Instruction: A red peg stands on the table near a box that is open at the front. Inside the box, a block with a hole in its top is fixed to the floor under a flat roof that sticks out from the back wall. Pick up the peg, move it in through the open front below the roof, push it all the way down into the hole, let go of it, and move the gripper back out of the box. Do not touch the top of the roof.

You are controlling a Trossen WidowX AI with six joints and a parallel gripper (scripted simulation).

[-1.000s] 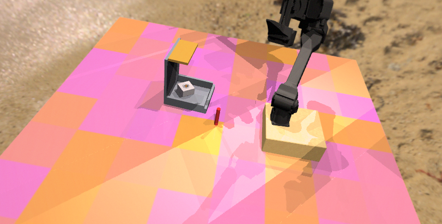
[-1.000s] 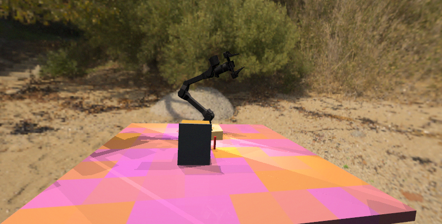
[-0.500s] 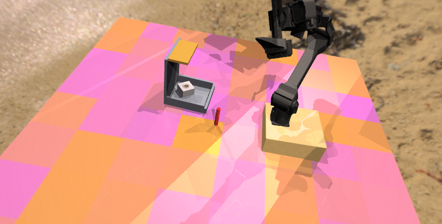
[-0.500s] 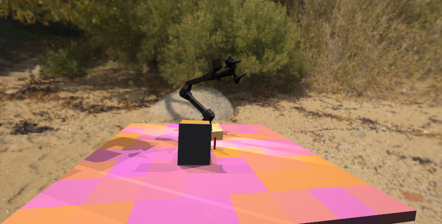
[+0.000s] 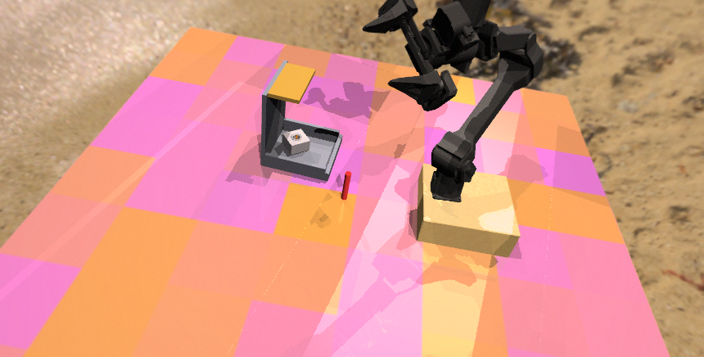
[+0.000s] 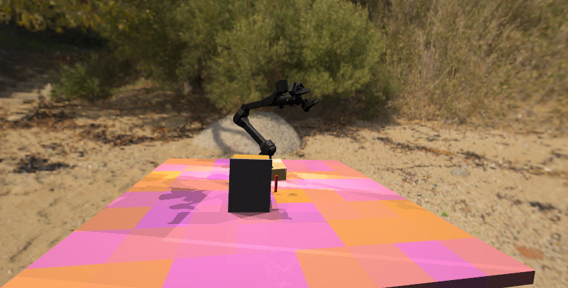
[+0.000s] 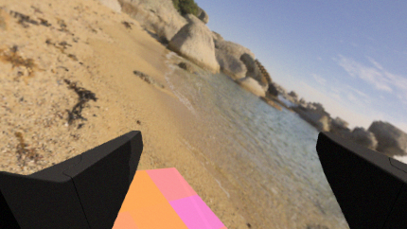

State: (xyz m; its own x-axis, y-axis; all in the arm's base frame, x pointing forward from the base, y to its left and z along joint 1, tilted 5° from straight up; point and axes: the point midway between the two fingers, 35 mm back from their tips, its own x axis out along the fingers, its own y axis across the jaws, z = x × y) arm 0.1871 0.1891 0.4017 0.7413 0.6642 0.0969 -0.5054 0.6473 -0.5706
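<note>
The red peg is 440 mm below my gripper tip and 170 mm to the right of it. The rest, counted from my gripper tip: orange roof 310 mm to the right, 270 mm below, 160 mm ahead; then dark back wall 370 mm below, 320 mm to the right, 200 mm ahead.
</note>
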